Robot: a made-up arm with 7 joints.
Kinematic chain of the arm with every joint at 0, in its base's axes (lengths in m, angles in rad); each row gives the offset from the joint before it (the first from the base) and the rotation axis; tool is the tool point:
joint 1: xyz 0 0 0 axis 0 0.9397 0.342
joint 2: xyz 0 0 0 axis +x
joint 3: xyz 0 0 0 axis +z
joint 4: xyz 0.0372 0 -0.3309 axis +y
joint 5: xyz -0.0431 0 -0.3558 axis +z
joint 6: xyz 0 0 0 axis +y
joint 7: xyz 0 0 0 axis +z
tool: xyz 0 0 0
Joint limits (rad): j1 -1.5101..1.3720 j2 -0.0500..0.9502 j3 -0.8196..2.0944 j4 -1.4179..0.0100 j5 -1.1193..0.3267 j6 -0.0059..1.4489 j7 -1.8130..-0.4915
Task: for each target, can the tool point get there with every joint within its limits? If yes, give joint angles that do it. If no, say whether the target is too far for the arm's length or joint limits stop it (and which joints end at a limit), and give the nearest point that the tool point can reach.
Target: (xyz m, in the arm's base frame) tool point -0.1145 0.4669 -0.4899
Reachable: yes | joints 0.2774 0.5363 1.1911 -0.4735 -0.3952 0.7449 -0.7894
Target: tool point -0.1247 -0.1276 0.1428
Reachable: no: joint limits stop it (at a limit: joint 1, joint 2, joint 3, joint 4) | nearest point -0.5502 0.1017 0.1266 | short by 0.484 m
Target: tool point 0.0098 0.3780 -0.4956
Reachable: yes | joints -0.0576 0.0758 1.6427 -1.1275 0.0854 0.4632 -1.4393
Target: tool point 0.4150 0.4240 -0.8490
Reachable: no: too far | nearest point 0.2770 0.2830 -0.5667 | short by 0.344 m
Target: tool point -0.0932 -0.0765 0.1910
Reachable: no: joint limits stop it (at a limit: joint 1, joint 2, joint 3, joint 4) | nearest point -0.5502 0.1017 0.1266 | short by 0.495 m
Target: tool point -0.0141 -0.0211 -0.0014
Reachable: no: joint limits stop it (at a limit: joint 1, joint 2, joint 3, joint 4) | nearest point -0.2284 -0.2913 -0.4382 | short by 0.557 m
